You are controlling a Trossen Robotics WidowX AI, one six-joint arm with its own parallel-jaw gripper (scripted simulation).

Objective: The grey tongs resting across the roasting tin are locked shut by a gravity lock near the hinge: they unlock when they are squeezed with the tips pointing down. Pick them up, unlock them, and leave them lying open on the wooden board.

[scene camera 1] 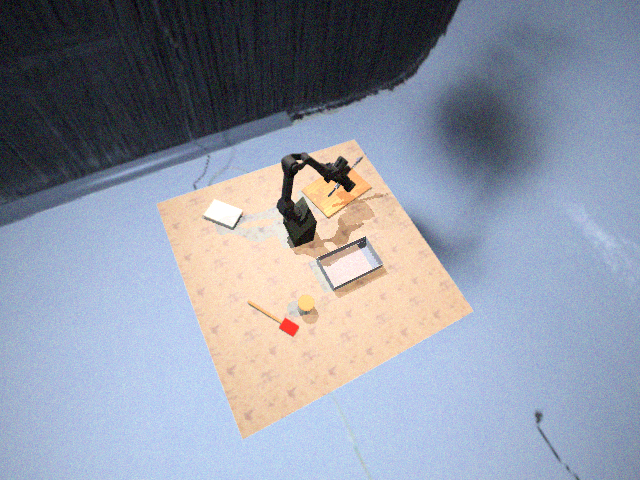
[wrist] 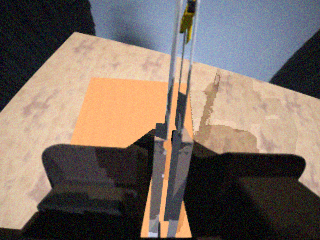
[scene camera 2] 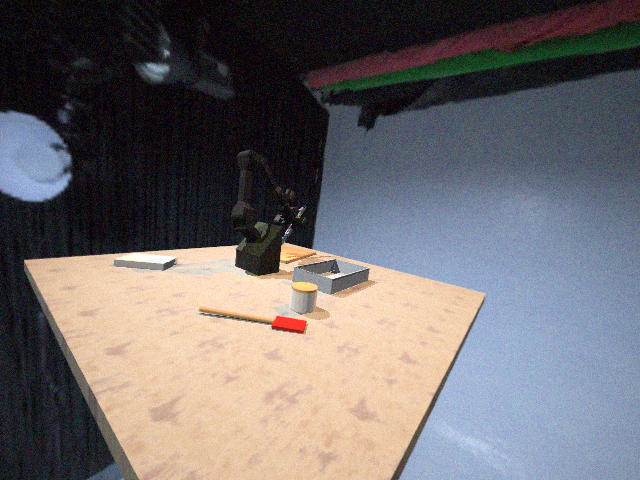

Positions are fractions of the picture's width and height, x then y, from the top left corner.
Scene:
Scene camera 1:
wooden board: 0.50,0.40
roasting tin: 0.54,0.55

